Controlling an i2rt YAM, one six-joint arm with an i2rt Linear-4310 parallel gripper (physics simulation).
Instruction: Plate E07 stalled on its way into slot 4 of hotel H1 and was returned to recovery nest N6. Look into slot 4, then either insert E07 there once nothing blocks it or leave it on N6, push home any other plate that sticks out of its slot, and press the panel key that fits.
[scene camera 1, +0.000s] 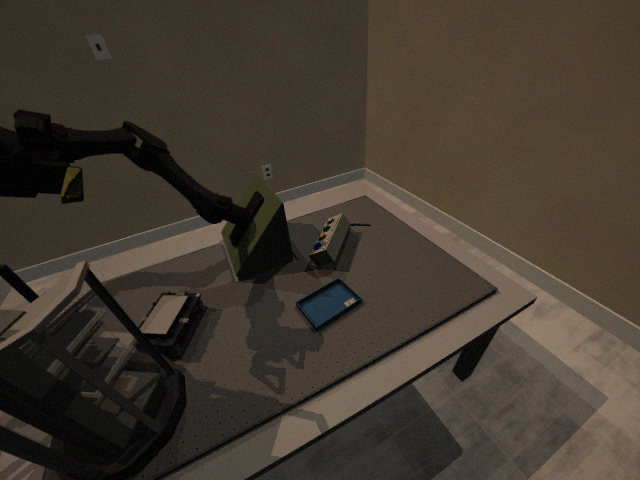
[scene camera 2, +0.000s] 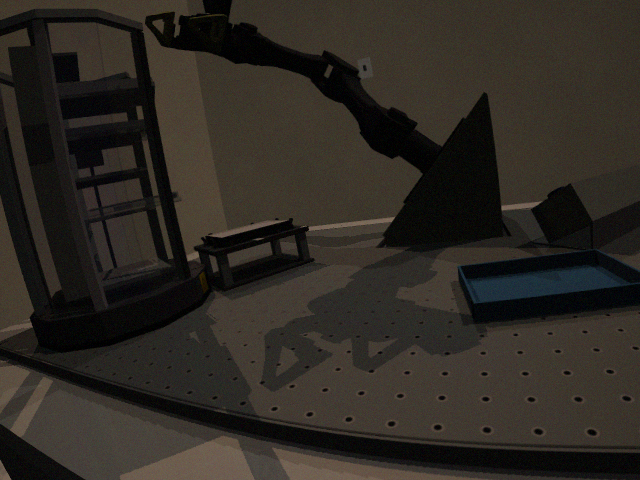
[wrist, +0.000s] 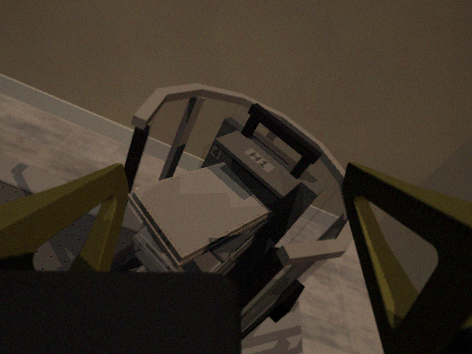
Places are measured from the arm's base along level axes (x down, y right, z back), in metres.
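Pixels of known places: gripper, fingertip midpoint: (scene camera 1: 23, 198) (scene camera 2: 166, 21) (wrist: 235, 175); arm's base, origin of the base link: (scene camera 1: 247, 219) (scene camera 2: 437, 163).
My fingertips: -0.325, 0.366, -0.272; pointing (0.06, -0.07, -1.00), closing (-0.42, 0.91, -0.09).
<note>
For each thing: its middle in the pictures, then the offset to it from my fingertips, as dx, dy, dz. Level surfaces: height alone.
- Hotel H1, body centre: (wrist: 199, 252) (scene camera 2: 94, 178) (scene camera 1: 67, 370) +0.252, +0.047, -0.153
- pale top plate, body centre: (wrist: 204, 205) (scene camera 2: 108, 96) (scene camera 1: 47, 312) +0.141, +0.017, -0.124
- pale-topped plate, body centre: (scene camera 2: 248, 232) (scene camera 1: 165, 314) +0.381, -0.068, +0.029
- dark nest, body centre: (scene camera 2: 251, 249) (scene camera 1: 169, 321) +0.411, -0.068, +0.029
- key panel, body centre: (scene camera 2: 598, 201) (scene camera 1: 330, 238) +0.407, -0.607, +0.113
- blue tray, body centre: (scene camera 2: 545, 281) (scene camera 1: 328, 302) +0.440, -0.479, -0.105
- perforated table mat, its level: dx +0.448
Hotel H1 (scene camera 1: 129, 325) (scene camera 2: 160, 155) (wrist: 197, 90) is an open-framed tower holding stacked plates. In the wrist view a pale top plate (wrist: 200, 210) lies in front of the back column near the mark "4"; whether slot 4 is blocked cannot be told. Lower plates are partly hidden beneath it. A clear plate (scene camera 2: 129, 206) juts past the front post. A pale-topped plate (scene camera 1: 165, 314) (scene camera 2: 248, 232), its label unreadable, lies on the dark nest (scene camera 2: 223, 268) beside the hotel. The key panel (scene camera 1: 336, 240) (scene camera 2: 563, 214) has blue, yellow and green keys and another dark one. My gripper (scene camera 2: 183, 31) (wrist: 235, 175) is open and empty, high near the hotel's top.
A blue tray (scene camera 1: 328, 304) (scene camera 2: 542, 284) lies on the perforated table mat (scene camera 1: 413, 268) (scene camera 2: 361, 413). The arm's wedge-shaped mount (scene camera 1: 279, 235) (scene camera 2: 454, 206) stands between the nest and the panel. The hotel's upper ring and posts surround the plates below my fingers.
</note>
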